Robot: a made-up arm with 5 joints.
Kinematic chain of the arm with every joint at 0, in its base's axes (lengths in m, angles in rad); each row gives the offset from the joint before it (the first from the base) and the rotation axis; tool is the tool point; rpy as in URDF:
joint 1: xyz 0 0 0.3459 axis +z
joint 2: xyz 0 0 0 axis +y
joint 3: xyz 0.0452 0 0.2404 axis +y
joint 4: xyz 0.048 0 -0.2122 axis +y
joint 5: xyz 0.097 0 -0.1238 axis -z
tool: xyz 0 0 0 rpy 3.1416 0 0
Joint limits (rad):
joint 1: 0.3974..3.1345
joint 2: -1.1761..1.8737
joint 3: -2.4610..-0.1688
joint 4: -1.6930..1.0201
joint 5: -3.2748..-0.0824
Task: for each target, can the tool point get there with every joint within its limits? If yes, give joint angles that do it. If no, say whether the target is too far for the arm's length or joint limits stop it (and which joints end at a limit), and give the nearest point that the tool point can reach.
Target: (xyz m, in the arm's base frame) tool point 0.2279 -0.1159 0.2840
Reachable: no: joint limits stop it (at a limit: joint 2, joint 3) | nearest point 0.1355 -0.0689 0.2547 | short by 0.108 m
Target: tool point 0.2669 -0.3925 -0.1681
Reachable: no: too far | nearest point 0.0610 -0.0898 0.0435 | short by 0.423 m
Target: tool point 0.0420 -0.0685 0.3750
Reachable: no: joint limits stop it (at a limit: joint 2, joint 3, joint 4) | nearest point 0.0729 -0.1190 0.2858 | short by 0.107 m
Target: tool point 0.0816 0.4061 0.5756
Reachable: yes | joints 1.3724 0.0548 -1.1118 -0.2037 -0.5729
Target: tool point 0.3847 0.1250 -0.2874
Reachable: no: too far | nearest point 0.3165 0.1328 -0.1215 | short by 0.180 m
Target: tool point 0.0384 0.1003 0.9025
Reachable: yes | joints 1.2049 -0.5124 -1.8437 0.3390 -1.2581
